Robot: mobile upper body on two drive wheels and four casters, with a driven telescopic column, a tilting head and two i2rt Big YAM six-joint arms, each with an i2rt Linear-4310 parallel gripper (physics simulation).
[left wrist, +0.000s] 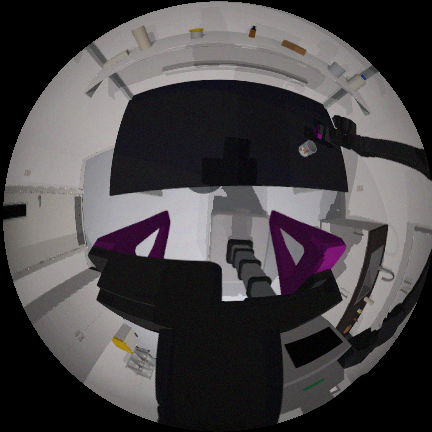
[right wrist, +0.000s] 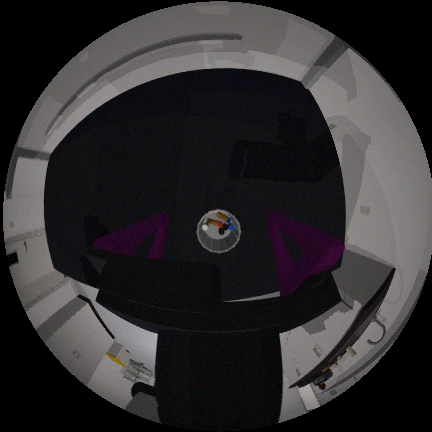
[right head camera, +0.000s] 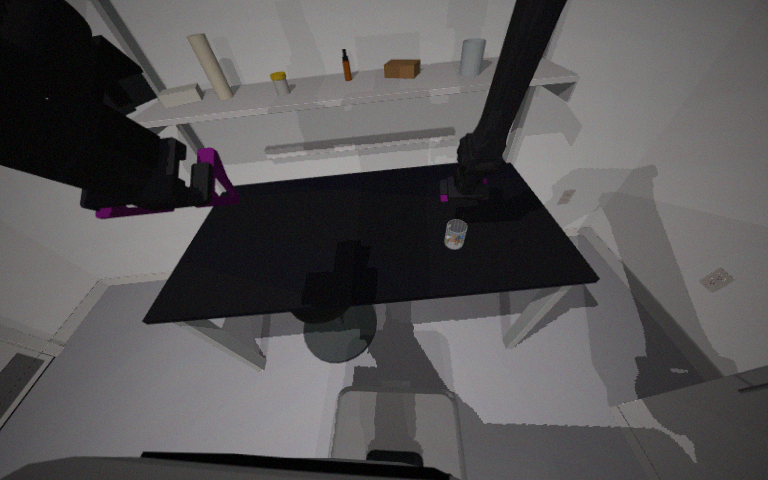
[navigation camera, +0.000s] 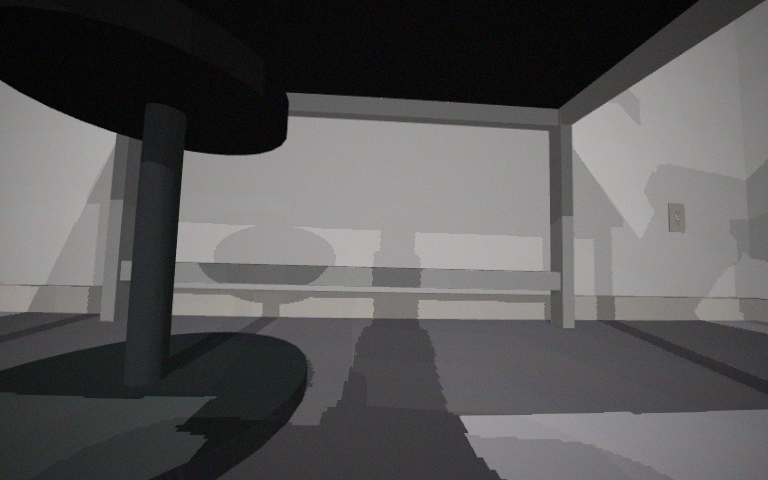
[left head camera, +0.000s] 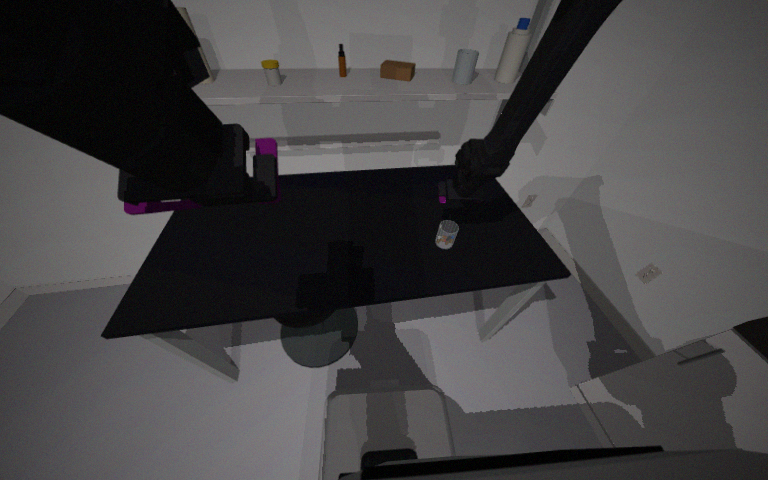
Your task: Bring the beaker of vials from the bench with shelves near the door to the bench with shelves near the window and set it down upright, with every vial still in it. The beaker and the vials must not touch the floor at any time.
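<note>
A clear glass beaker (left head camera: pixel 446 234) (right head camera: pixel 455 234) (left wrist: pixel 307 148) (right wrist: pixel 218 231) stands upright on the black bench top (left head camera: pixel 362 226) (right head camera: pixel 385 226) (left wrist: pixel 170 135) (right wrist: pixel 190 125), in its right part. Several vials with coloured caps lie inside it. My right gripper (right wrist: pixel 217 216) is open above the bench; in the right wrist view the beaker shows midway between its fingertips, and in the head views the gripper is behind and above the beaker, apart from it. My left gripper (left wrist: pixel 219 215) is open with no thing between its fingers, high at the left, away from the beaker.
A wall shelf (left head camera: pixel 317 87) (right head camera: pixel 317 97) behind the bench holds bottles, a brown box (left head camera: pixel 397 70) (right head camera: pixel 402 69) and a grey cylinder (left head camera: pixel 465 66) (right head camera: pixel 472 57). A round stool (left head camera: pixel 320 339) (right head camera: pixel 339 336) (navigation camera: pixel 155 237) stands at the bench's front edge. A cabinet (left head camera: pixel 668 390) is at the lower right.
</note>
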